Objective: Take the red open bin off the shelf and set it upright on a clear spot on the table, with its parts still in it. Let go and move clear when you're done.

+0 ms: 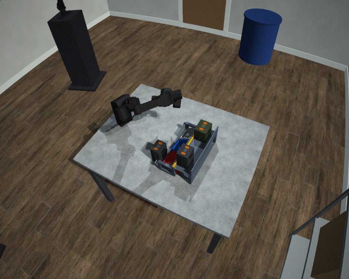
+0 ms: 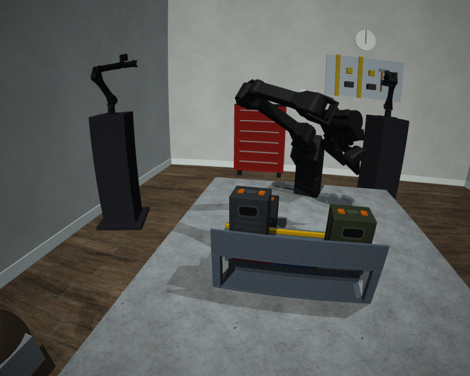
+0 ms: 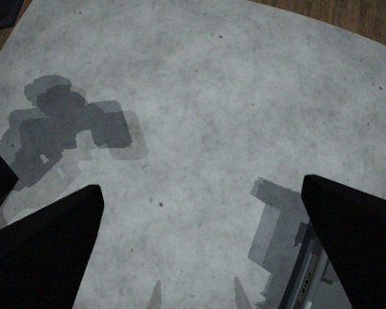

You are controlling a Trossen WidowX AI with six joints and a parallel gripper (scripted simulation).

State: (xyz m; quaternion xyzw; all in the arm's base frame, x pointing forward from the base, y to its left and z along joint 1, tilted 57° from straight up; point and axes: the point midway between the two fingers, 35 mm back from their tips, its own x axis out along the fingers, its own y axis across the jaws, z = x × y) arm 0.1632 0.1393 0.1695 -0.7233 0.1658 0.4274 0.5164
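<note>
Right now my hand is 17 cm short of the yellow rail, 21 cm to the left of it and 14 cm above it. From my hand the other things lie so: red open bin: 10 cm ahead, 30 cm to the right, 20 cm below; grey bin: 18 cm ahead, 9 cm to the right, 20 cm below; blue bin: 14 cm ahead, 20 cm to the right, 20 cm below.
</note>
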